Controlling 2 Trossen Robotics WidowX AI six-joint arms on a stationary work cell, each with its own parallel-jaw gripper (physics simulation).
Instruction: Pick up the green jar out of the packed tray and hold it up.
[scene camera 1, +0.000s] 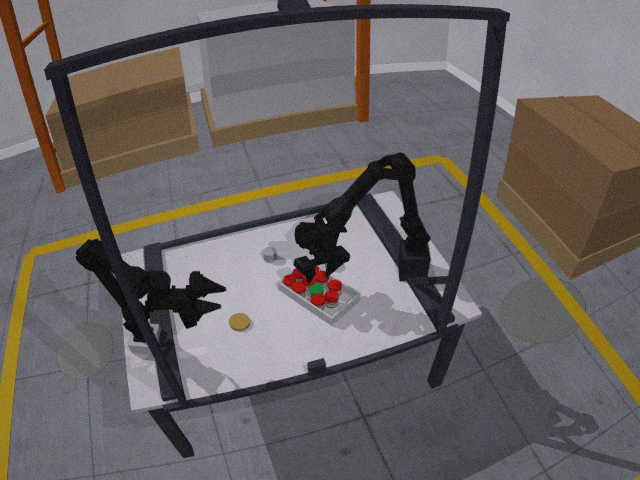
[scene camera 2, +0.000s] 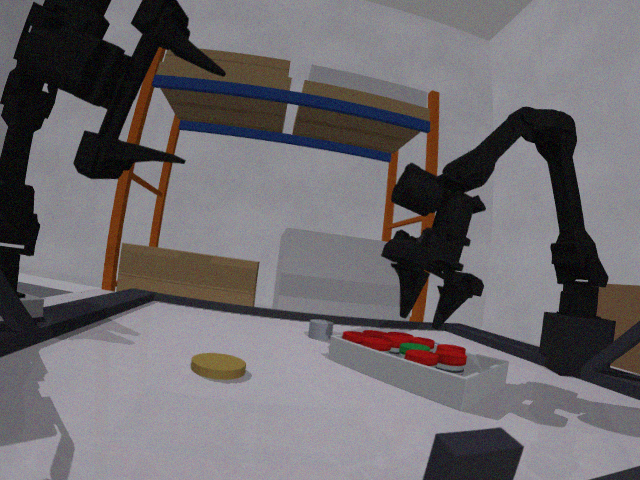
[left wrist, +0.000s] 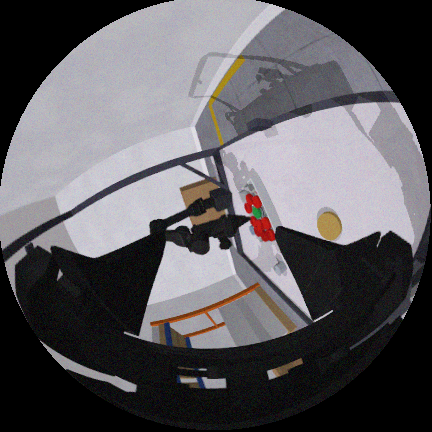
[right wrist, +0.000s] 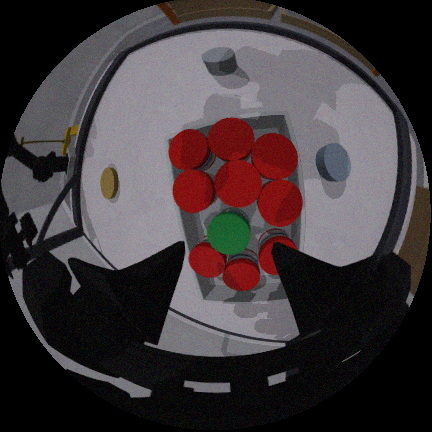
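Pixels of known places: left gripper, between the fingertips: (scene camera 1: 223, 298) (scene camera 2: 203, 117) (left wrist: 221, 234); right gripper, between the fingertips: (scene camera 1: 317, 279) (scene camera 2: 419, 323) (left wrist: 247, 216) (right wrist: 229, 247); left arm's base, origin of its link: (right wrist: 66, 163); right arm's base, origin of its link: (scene camera 1: 415, 249) (scene camera 2: 577, 316) (left wrist: 212, 201).
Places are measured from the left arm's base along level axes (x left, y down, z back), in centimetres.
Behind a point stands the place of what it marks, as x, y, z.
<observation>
The green jar (scene camera 1: 315, 288) @[22.3, -0.2, -57.2] (scene camera 2: 414, 348) @[20.6, -0.2, -57.3] (left wrist: 256, 212) @[21.9, -0.2, -57.0] (right wrist: 229, 233) @[22.6, -0.2, -57.6] stands in the pale grey tray (scene camera 1: 299, 300) @[19.3, 2.5, -51.9] (scene camera 2: 392, 369) @[17.2, 2.4, -54.3] (right wrist: 270, 121) @[35.3, 2.4, -53.3], with several red-lidded jars (scene camera 1: 289, 280) @[26.1, -0.1, -48.5] (right wrist: 238, 183) @[26.9, -0.2, -55.1] packed around it. Its lid shows; its sides are mostly hidden. My right gripper (scene camera 1: 319, 277) @[23.0, -3.6, -57.9] (scene camera 2: 421, 321) @[23.0, -3.6, -57.9] (right wrist: 229, 247) @[23.0, -3.6, -57.9] is open and empty, pointing down above the tray, its fingertips higher than the lids. In the right wrist view the green lid shows between the fingertips. My left gripper (scene camera 1: 222, 297) @[-2.3, -22.7, -33.2] (scene camera 2: 204, 117) @[-2.3, -22.7, -33.2] is open and empty, raised at the left, well apart from the tray.
A gold disc (scene camera 1: 239, 321) @[10.6, 3.4, -32.3] (scene camera 2: 218, 364) @[9.6, 3.4, -32.8] (left wrist: 329, 225) @[10.2, 3.4, -31.9] (right wrist: 109, 183) @[11.7, 3.4, -33.7] lies left of the tray in scene camera 1. A grey cylinder (scene camera 1: 269, 253) @[40.8, 1.1, -40.5] (scene camera 2: 321, 329) @[39.6, 2.3, -40.9] (right wrist: 220, 61) @[40.4, 1.3, -42.3] and a blue-grey cylinder (right wrist: 334, 162) @[37.4, 2.2, -62.5] stand near the tray. A dark block (scene camera 1: 316, 365) @[-9.5, -0.9, -57.7] (scene camera 2: 473, 454) @[-10.2, -0.9, -57.0] sits at the front edge.
</observation>
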